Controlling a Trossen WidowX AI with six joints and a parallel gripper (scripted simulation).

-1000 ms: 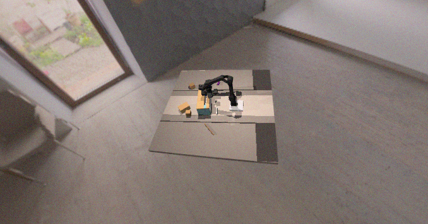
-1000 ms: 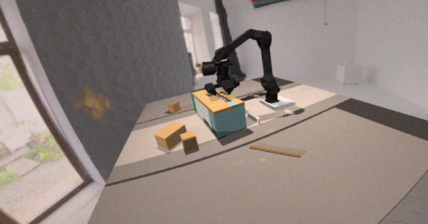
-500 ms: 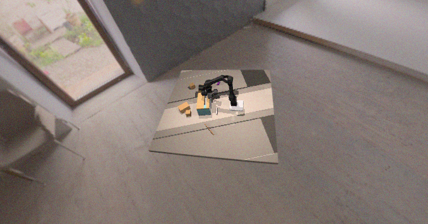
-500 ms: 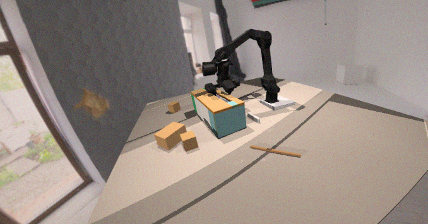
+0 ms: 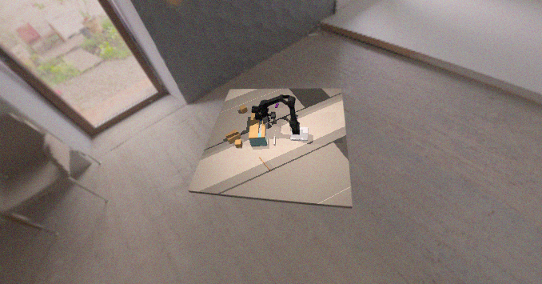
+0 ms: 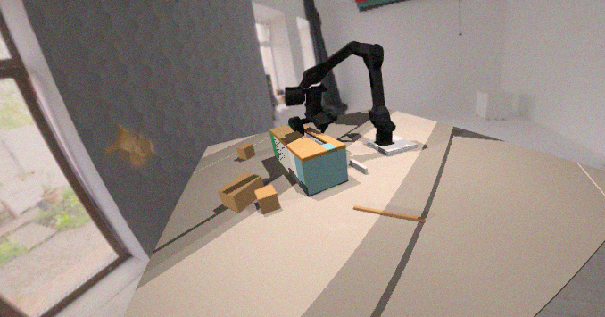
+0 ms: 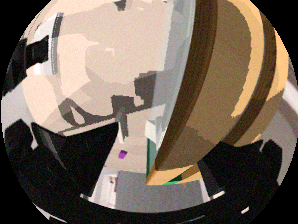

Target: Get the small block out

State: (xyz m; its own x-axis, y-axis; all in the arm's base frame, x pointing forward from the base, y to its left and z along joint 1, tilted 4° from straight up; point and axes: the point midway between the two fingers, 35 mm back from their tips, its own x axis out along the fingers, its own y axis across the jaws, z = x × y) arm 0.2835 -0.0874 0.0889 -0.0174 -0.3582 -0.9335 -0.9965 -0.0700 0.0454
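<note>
My gripper tip is 60 mm short of the blue block and 20 mm to the left of it. From my gripper tip the other things lie so: box 50 mm to the left, 30 mm below, 30 mm ahead; thin wooden stick 440 mm to the left, 80 mm below, 20 mm behind.
</note>
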